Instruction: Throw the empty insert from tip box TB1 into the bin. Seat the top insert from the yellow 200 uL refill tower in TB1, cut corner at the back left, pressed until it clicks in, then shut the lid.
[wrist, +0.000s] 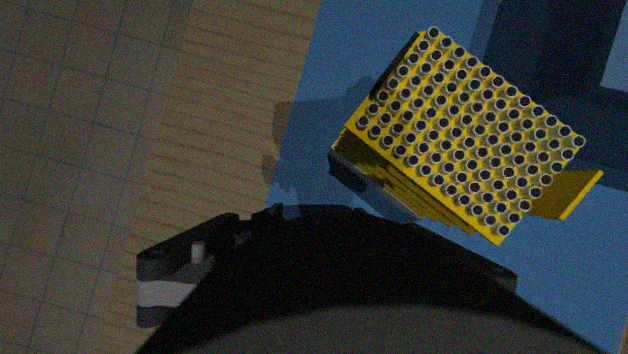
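The yellow 200 uL refill tower (466, 132) stands on the blue mat (558, 272), right of centre in the wrist view. Its top insert is full of grey-rimmed tips, and several yellow inserts (395, 180) are stacked beneath it. A yellow tab (571, 193) sticks out at its lower right. My gripper (317, 216) fills the bottom of the view as a dark body. It is open and empty and sits below and left of the tower, apart from it. A dark blue box-like shape (553, 48) lies at the top right. I cannot tell whether it is the tip box.
The mat lies on a wooden table top (227, 109). The table's edge runs down the left side, with tiled floor (65, 132) beyond it. The gripper's shadow (320, 127) falls on the mat left of the tower.
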